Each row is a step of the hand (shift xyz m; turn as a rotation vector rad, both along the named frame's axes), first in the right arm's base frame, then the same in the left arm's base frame.
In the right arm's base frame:
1: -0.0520 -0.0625 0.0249 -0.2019 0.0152 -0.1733
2: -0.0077 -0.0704 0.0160 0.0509 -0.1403 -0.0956
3: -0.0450 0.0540 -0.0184 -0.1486 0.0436 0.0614
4: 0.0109 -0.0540 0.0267 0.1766 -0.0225 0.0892
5: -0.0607 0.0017 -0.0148 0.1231 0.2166 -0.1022
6: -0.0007 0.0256 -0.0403 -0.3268 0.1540 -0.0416
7: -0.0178 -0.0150 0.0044 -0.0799 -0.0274 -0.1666
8: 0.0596 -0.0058 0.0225 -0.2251 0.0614 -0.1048
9: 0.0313 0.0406 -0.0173 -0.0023 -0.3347 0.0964
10: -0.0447 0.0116 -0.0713 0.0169 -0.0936 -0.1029
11: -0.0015 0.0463 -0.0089 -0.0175 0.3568 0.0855
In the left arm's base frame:
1: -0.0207 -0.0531 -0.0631 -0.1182 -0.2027 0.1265
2: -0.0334 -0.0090 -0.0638 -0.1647 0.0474 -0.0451
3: 0.0219 -0.0440 0.0535 0.0777 -0.1473 -0.0051
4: -0.0150 0.0100 -0.0585 0.0500 0.1767 -0.0771
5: -0.0090 -0.0607 0.0116 0.0608 0.1269 0.2296
6: -0.0140 -0.0004 0.0457 0.0744 -0.3238 0.1478
7: -0.0061 -0.0181 -0.0141 -0.1430 -0.0815 0.0883
8: 0.0123 0.0596 -0.0197 -0.0357 -0.2245 0.1173
9: 0.0126 0.0320 0.0417 -0.1441 -0.0086 -0.3170
10: -0.0458 -0.0449 0.0557 -0.1393 0.0143 -0.0045
11: 0.0233 -0.0006 0.0410 0.2971 -0.0096 0.2158

